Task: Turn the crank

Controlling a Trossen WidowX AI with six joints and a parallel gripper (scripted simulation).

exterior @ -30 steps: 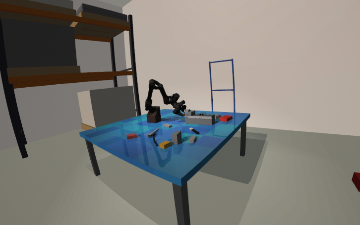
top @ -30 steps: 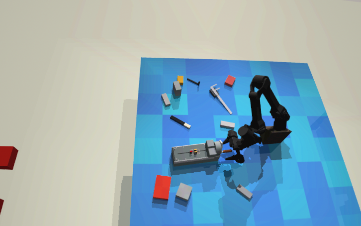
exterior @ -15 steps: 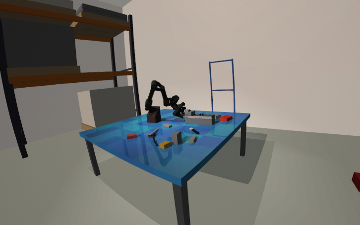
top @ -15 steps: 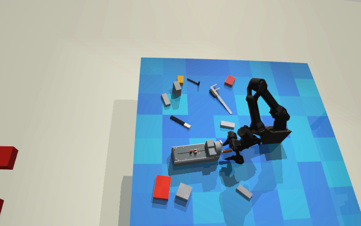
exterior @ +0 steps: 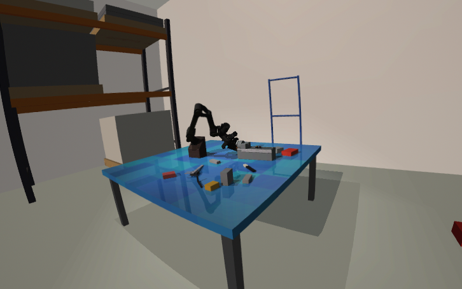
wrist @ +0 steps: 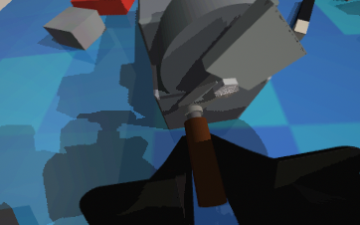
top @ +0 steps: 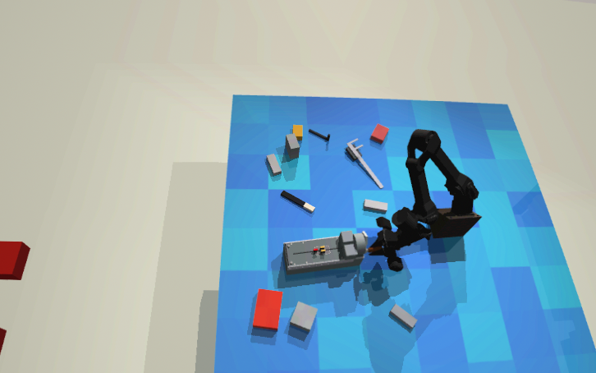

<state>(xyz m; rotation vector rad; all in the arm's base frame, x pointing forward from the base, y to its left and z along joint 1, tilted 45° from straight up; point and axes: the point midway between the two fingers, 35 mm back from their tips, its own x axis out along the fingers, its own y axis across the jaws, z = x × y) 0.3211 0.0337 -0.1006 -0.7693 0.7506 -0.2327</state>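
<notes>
Now: gripper tip 20 mm below the brown crank handle and 20 mm past it. Also, from my gripper tip: red block 540 mm to the right, 150 mm behind, 30 mm below; then red pointer 190 mm ahead, 40 mm above; then black key 540 mm to the right, 90 mm ahead, 30 mm below.
</notes>
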